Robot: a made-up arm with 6 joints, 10 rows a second.
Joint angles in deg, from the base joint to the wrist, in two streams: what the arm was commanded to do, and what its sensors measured. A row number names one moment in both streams.
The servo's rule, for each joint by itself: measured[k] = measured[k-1] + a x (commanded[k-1-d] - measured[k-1]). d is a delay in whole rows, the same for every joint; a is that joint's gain. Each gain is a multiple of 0.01, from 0.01 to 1. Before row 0 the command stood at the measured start. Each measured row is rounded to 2 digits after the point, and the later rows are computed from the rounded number. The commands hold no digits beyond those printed.
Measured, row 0:
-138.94, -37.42, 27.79, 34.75, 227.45, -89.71
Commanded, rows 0 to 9:
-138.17, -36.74, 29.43, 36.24, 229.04, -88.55
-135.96, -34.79, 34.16, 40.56, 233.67, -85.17
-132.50, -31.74, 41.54, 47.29, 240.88, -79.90
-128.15, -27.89, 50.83, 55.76, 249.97, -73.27
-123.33, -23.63, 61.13, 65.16, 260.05, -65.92
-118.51, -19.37, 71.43, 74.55, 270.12, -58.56
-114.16, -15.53, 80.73, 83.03, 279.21, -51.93
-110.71, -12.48, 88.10, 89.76, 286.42, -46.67
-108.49, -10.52, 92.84, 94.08, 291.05, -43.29
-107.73, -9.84, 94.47, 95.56, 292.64, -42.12
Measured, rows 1 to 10:
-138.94, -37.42, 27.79, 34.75, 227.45, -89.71
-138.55, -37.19, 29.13, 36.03, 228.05, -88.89
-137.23, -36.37, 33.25, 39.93, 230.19, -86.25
-134.82, -34.80, 40.05, 46.26, 234.25, -81.74
-131.42, -32.45, 48.89, 54.43, 240.22, -75.73
-127.29, -29.45, 58.93, 63.66, 247.76, -68.76
-122.81, -26.02, 69.18, 73.03, 256.26, -61.52
-118.40, -22.45, 78.65, 81.63, 264.98, -54.71
-114.48, -19.06, 86.40, 88.62, 273.13, -49.00
-111.43, -16.16, 91.68, 93.32, 279.94, -44.95
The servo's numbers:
d 1
a 0.51 0.34 0.82 0.86 0.38 0.71

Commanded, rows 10 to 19:
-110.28, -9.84, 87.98, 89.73, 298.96, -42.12
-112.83, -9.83, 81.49, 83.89, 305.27, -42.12
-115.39, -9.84, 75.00, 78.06, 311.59, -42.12
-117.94, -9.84, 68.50, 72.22, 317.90, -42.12
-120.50, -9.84, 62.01, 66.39, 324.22, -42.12
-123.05, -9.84, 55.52, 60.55, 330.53, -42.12
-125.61, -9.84, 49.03, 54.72, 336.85, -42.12
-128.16, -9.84, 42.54, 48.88, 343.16, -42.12
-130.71, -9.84, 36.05, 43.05, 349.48, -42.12
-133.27, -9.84, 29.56, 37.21, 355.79, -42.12
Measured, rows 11 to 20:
-109.54, -14.01, 93.97, 95.25, 284.77, -42.94
-109.92, -12.59, 89.06, 90.50, 290.16, -42.36
-111.40, -11.65, 82.85, 84.82, 295.90, -42.19
-113.43, -11.03, 76.41, 79.01, 301.86, -42.14
-115.73, -10.63, 69.92, 73.17, 307.96, -42.13
-118.16, -10.36, 63.43, 67.34, 314.14, -42.12
-120.65, -10.18, 56.94, 61.50, 320.37, -42.12
-123.18, -10.06, 50.45, 55.67, 326.63, -42.12
-125.72, -9.99, 43.96, 49.83, 332.91, -42.12
-128.26, -9.94, 37.47, 44.00, 339.21, -42.12

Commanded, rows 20 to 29:
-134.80, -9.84, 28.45, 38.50, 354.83, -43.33
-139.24, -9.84, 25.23, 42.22, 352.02, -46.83
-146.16, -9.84, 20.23, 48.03, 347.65, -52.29
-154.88, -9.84, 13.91, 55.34, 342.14, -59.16
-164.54, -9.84, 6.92, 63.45, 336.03, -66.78
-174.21, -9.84, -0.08, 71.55, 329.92, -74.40
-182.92, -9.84, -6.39, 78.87, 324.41, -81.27
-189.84, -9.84, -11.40, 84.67, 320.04, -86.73
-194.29, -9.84, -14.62, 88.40, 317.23, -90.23
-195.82, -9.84, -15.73, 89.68, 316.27, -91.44
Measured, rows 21 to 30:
-130.82, -9.91, 30.98, 38.16, 345.51, -42.12
-132.85, -9.89, 28.91, 38.45, 349.05, -42.98
-136.11, -9.87, 25.89, 41.69, 350.18, -45.71
-141.24, -9.86, 21.25, 47.14, 349.22, -50.38
-148.20, -9.85, 15.23, 54.19, 346.53, -56.61
-156.53, -9.85, 8.42, 62.15, 342.54, -63.83
-165.55, -9.85, 1.45, 70.23, 337.74, -71.33
-174.41, -9.85, -4.98, 77.66, 332.67, -78.39
-182.28, -9.85, -10.24, 83.69, 327.87, -84.31
-188.41, -9.85, -13.83, 87.74, 323.83, -88.51

